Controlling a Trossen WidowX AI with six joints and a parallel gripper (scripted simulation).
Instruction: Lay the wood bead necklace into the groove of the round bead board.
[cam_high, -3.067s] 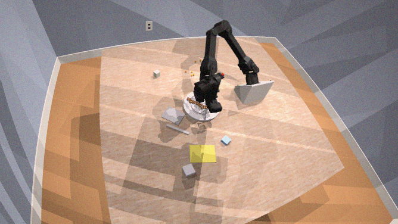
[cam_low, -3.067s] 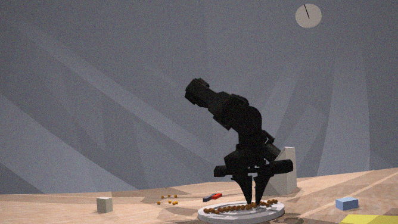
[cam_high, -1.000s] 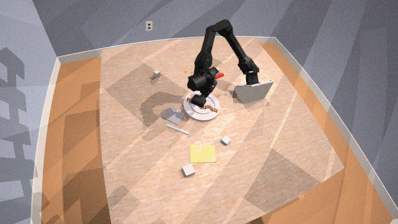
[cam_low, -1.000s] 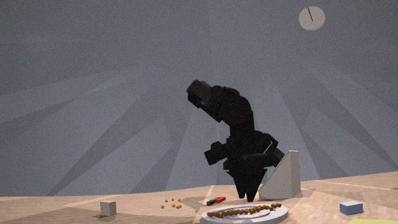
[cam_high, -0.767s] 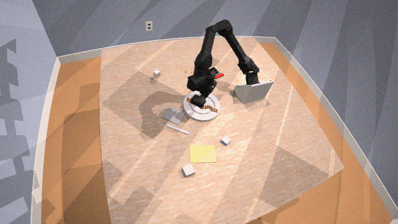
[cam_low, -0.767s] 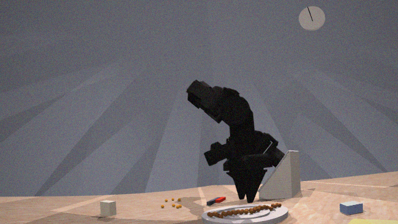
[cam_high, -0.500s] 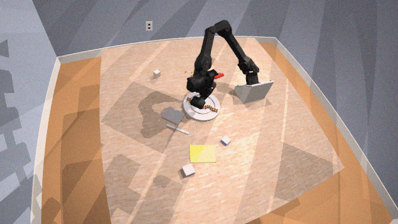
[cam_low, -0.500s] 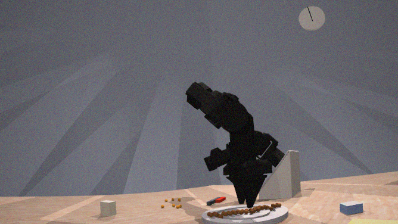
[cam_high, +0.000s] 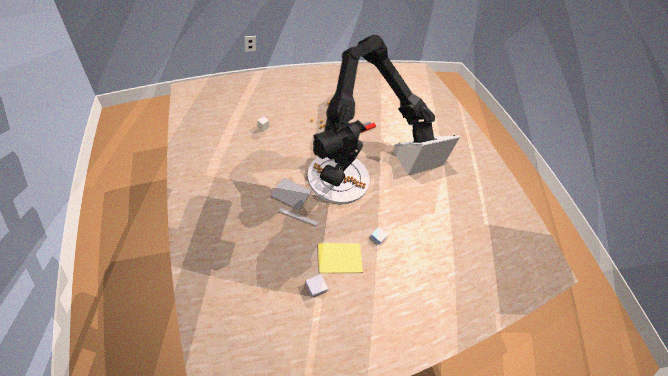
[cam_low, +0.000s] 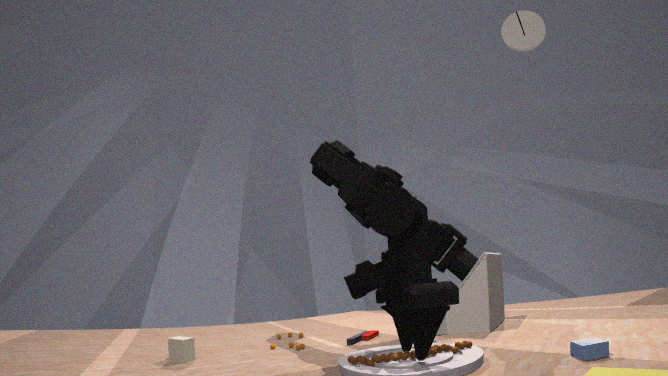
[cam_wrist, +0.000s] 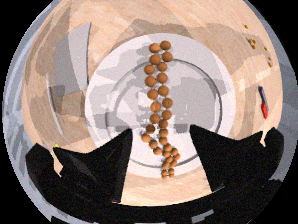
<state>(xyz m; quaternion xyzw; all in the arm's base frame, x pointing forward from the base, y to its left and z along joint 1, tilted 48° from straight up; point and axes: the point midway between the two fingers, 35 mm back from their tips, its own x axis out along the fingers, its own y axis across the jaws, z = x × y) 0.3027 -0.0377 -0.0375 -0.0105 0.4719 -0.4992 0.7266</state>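
Right now the grey sheet is 16 cm ahead of my gripper tip, 2 cm to the left of it and 1 cm below it. Round my gripper tip: yellow sheet (9 cm ahead, 26 cm to the left, 1 cm below); blue block (4 cm behind, 23 cm to the left, 1 cm below); stick (16 cm ahead, 10 cm to the left, 1 cm below).
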